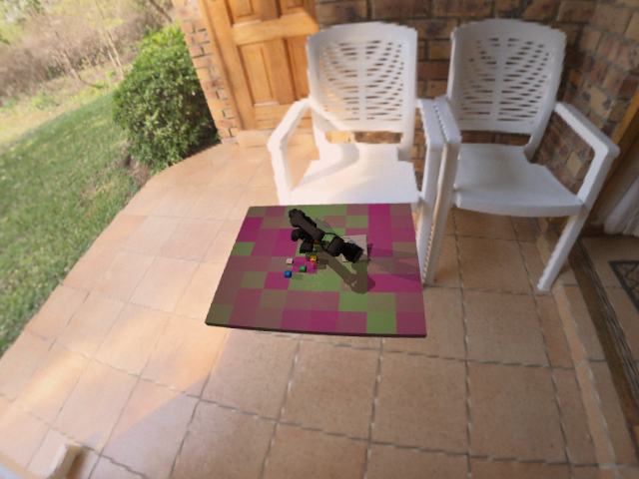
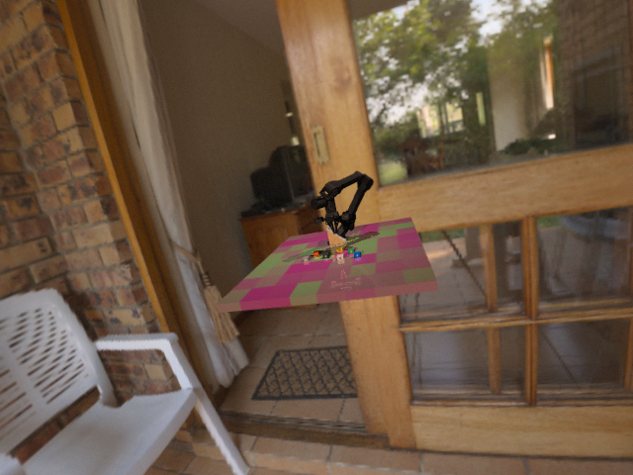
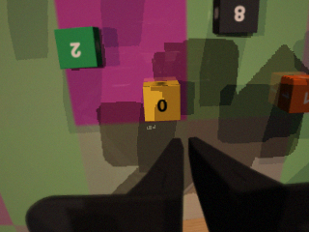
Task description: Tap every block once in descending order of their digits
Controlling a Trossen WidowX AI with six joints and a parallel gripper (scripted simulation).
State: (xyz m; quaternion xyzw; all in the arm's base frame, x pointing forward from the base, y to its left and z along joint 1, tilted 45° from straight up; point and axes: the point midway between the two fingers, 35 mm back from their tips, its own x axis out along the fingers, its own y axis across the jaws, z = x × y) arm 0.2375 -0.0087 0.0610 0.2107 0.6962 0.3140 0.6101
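The yellow block marked 0 lies 1 cm to the left of my gripper tip and 9 cm below it. Round my gripper tip: orange block marked 1 (1 cm ahead, 13 cm to the right, 9 cm below); then black block marked 8 (7 cm ahead, 5 cm to the right, 9 cm below); then green block marked 2 (4 cm ahead, 8 cm to the left, 9 cm below).
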